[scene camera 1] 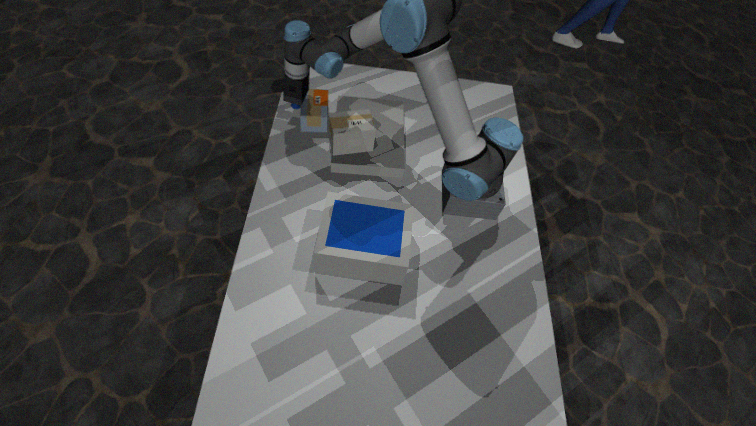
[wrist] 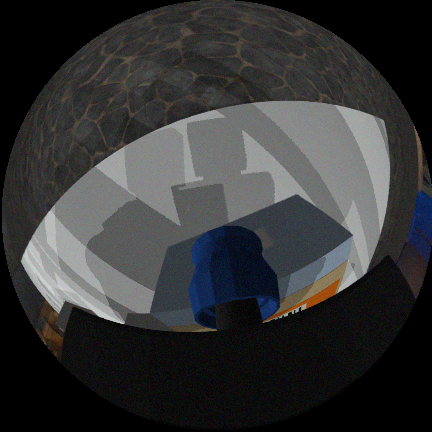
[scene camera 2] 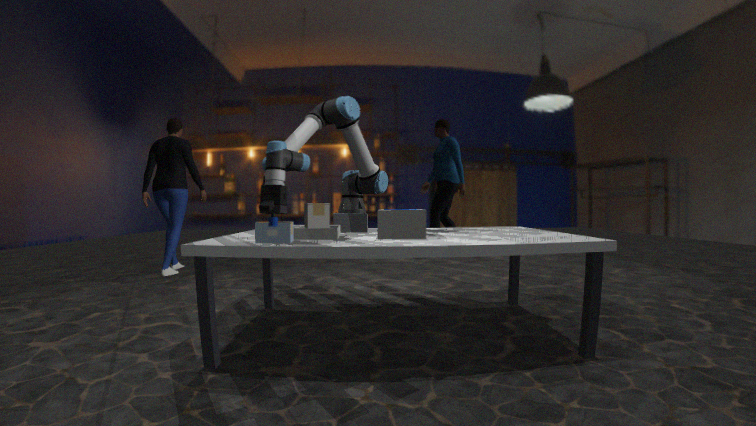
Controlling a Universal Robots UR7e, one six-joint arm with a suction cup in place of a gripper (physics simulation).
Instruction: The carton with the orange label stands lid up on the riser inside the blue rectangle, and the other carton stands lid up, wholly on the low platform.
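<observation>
The carton with the orange label rests on the table at the far left corner, beside the low platform. In the wrist view a blue-grey face with a small tan patch is up and the orange label is on a side. My suction cup points straight down and sits on that upper face near one edge. The other carton stands on the platform near its left edge. The riser bears the blue rectangle, with nothing on it.
The robot base stands at the right of the table, beside the riser. The arm reaches over the platform to the far left corner. The table edge runs close behind the cup. Two people walk in the background.
</observation>
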